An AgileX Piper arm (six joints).
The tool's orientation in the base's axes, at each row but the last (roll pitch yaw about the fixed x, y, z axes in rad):
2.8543 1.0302 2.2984
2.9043 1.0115 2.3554
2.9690 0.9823 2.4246
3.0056 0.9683 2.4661
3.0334 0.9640 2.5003
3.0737 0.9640 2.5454
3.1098 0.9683 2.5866
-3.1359 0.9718 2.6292
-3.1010 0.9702 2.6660
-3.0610 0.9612 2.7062
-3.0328 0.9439 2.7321
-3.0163 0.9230 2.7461
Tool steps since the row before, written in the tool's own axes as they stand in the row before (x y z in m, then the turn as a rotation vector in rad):
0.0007 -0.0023 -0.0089 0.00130 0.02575 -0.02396
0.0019 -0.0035 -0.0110 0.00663 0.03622 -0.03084
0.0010 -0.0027 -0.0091 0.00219 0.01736 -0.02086
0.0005 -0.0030 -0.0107 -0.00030 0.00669 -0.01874
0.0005 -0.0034 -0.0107 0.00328 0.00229 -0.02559
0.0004 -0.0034 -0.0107 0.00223 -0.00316 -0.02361
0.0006 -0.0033 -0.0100 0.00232 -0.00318 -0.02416
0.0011 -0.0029 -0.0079 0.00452 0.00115 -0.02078
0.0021 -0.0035 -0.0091 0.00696 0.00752 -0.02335
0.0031 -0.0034 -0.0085 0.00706 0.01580 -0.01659
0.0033 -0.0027 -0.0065 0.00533 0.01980 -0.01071
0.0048 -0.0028 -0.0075 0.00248 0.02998 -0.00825
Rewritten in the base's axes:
-0.0083 0.0022 0.0035 -0.00434 0.03179 0.01447
-0.0109 0.0024 0.0036 -0.00575 0.04533 0.01480
-0.0085 0.0018 0.0039 -0.00679 0.02385 0.01124
-0.0095 0.0020 0.0054 -0.00983 0.01312 0.01128
-0.0097 0.0016 0.0054 -0.01870 0.01335 0.01195
-0.0096 0.0015 0.0056 -0.01959 0.00755 0.01148
-0.0091 0.0014 0.0051 -0.02004 0.00778 0.01172
-0.0076 0.0010 0.0036 -0.01655 0.01077 0.00798
-0.0093 0.0013 0.0035 -0.01651 0.01802 0.00727
-0.0093 0.0013 0.0025 -0.00781 0.02247 0.00295
-0.0076 0.0011 0.0013 -0.00088 0.02311 0.00067
-0.0091 0.0018 0.0009 0.00721 0.03034 0.00070

